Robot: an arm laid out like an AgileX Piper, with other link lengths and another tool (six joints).
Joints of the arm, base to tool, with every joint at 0 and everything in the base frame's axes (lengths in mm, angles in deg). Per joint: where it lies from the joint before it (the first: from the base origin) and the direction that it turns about. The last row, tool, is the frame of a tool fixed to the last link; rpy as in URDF.
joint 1: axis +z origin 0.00 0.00 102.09
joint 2: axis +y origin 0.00 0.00 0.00
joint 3: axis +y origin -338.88 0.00 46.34
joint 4: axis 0.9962 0 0.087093 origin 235.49 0.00 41.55
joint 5: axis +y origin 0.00 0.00 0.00
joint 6: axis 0.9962 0 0.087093 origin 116.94 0.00 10.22
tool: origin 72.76 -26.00 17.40 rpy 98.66 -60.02 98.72
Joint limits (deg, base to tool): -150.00..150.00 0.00..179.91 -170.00..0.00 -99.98..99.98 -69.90..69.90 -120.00..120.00
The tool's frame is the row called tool.
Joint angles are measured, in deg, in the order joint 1, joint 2, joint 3, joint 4, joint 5, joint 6. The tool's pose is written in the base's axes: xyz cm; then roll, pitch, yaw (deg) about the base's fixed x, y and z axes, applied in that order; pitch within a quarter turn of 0, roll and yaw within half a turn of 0. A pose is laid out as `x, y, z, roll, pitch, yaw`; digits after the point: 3 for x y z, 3 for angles.
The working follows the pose.
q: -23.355, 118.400, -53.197, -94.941, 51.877, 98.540
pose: 30.595, -31.316, 10.857, 139.579, -11.957, -5.411
Where each joint sits with the arm in this pose, in the base's axes (m; each line is computed from the numbers above, not from the rounded line before):
joint 1: 0.0000 0.0000 0.1021
joint 2: 0.0000 0.0000 0.1021
joint 3: 0.1854 -0.0801 0.3781
joint 4: 0.3107 -0.1342 0.1818
joint 5: 0.3107 -0.1342 0.1818
joint 6: 0.3136 -0.2356 0.1229
the tool: 0.3059 -0.3132 0.1086

